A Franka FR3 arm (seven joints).
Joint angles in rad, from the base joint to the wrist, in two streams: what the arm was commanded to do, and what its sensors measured. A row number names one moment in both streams.
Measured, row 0:
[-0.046 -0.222 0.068 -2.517 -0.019 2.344 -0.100]
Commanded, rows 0 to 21:
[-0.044 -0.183 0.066 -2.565 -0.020 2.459 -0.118]
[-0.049 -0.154 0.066 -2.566 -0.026 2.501 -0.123]
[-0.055 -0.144 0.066 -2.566 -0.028 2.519 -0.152]
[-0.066 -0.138 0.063 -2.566 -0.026 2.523 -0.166]
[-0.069 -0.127 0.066 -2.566 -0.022 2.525 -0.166]
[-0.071 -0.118 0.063 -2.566 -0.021 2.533 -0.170]
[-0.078 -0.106 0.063 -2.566 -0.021 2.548 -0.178]
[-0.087 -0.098 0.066 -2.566 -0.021 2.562 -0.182]
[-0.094 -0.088 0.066 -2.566 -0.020 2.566 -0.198]
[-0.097 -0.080 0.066 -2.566 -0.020 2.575 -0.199]
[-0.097 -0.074 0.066 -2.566 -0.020 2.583 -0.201]
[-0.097 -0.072 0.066 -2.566 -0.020 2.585 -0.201]
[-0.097 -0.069 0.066 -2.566 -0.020 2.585 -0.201]
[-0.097 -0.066 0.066 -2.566 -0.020 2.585 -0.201]
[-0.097 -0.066 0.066 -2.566 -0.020 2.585 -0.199]
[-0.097 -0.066 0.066 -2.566 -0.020 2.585 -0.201]
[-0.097 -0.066 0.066 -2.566 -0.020 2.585 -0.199]
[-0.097 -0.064 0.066 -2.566 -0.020 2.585 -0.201]
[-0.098 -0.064 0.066 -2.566 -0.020 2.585 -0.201]
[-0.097 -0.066 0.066 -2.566 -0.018 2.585 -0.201]
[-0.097 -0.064 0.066 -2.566 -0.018 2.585 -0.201]
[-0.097 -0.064 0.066 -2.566 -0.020 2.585 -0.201]
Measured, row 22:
[-0.087 -0.070 0.060 -2.556 -0.019 2.563 -0.189]
